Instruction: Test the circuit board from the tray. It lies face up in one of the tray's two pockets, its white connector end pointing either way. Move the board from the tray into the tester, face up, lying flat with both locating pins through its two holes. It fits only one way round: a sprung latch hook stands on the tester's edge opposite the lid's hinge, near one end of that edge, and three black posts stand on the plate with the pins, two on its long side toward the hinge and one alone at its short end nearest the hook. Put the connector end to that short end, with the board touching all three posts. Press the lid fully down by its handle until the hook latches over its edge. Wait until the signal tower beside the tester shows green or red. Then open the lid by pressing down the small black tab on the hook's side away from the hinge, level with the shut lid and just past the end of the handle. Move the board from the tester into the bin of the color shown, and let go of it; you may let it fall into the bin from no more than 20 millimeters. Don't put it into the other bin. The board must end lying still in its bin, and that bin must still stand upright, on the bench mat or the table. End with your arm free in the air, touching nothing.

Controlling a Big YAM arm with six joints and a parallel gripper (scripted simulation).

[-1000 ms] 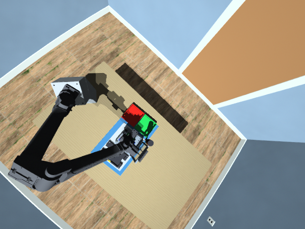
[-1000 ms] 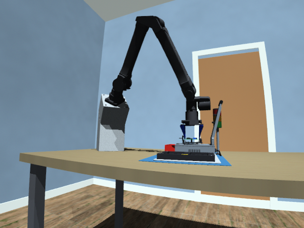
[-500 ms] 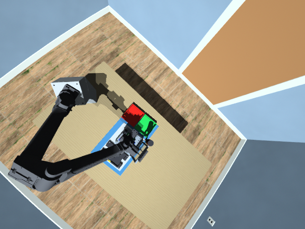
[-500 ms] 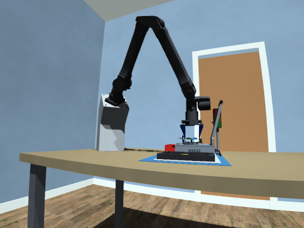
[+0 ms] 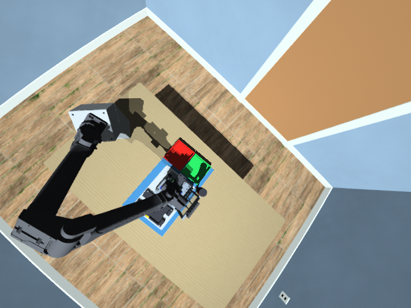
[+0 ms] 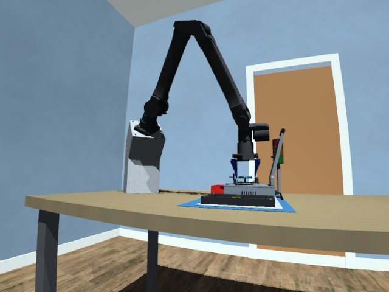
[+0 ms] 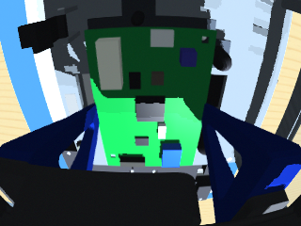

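Now: hand right at the green circuit board. Also, from my hand: black latch hook: 70 mm to the left, 50 mm behind; then tester plate: 20 mm below, 10 mm to the left, 10 mm ahead; then tester lid: 120 mm ahead, 90 mm above, 20 mm to the right.
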